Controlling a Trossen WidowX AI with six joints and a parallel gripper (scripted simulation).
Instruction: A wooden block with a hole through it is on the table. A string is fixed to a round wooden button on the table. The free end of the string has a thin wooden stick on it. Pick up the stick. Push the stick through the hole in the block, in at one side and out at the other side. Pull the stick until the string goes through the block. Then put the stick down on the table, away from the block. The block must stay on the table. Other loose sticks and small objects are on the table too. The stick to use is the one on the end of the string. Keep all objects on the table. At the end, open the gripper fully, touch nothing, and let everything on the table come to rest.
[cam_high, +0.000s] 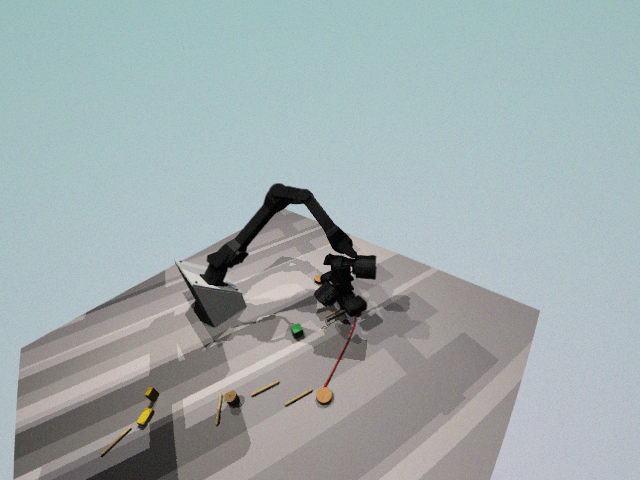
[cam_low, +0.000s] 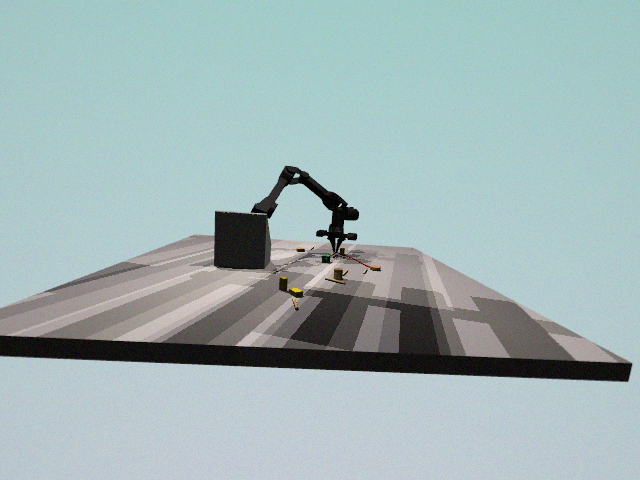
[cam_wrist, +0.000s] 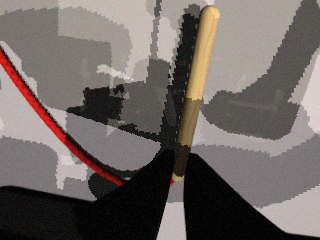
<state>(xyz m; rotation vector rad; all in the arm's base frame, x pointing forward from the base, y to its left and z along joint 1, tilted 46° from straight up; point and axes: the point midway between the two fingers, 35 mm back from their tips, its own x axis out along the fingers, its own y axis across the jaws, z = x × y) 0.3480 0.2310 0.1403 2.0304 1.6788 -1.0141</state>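
My gripper tip is 40 mm to the right of the yellow cylinder and 40 mm short of it. From my gripper tip the other things lie so: thin wooden stick 10 mm to the right; green cube 160 mm to the right, 50 mm behind; wooden cylinder 410 mm to the right, 30 mm behind, 10 mm above.
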